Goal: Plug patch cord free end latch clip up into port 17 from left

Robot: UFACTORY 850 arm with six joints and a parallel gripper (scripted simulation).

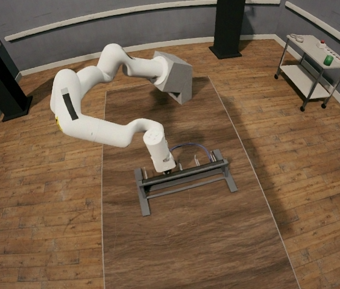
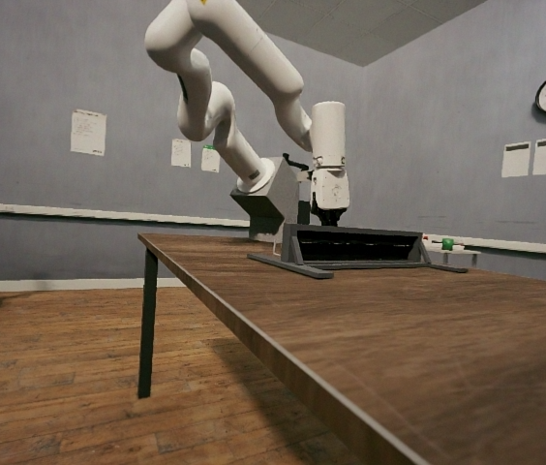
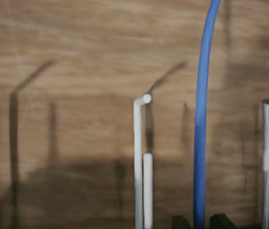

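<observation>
Right now the white plug is 20 mm ahead of my hand and 10 mm below it.
</observation>
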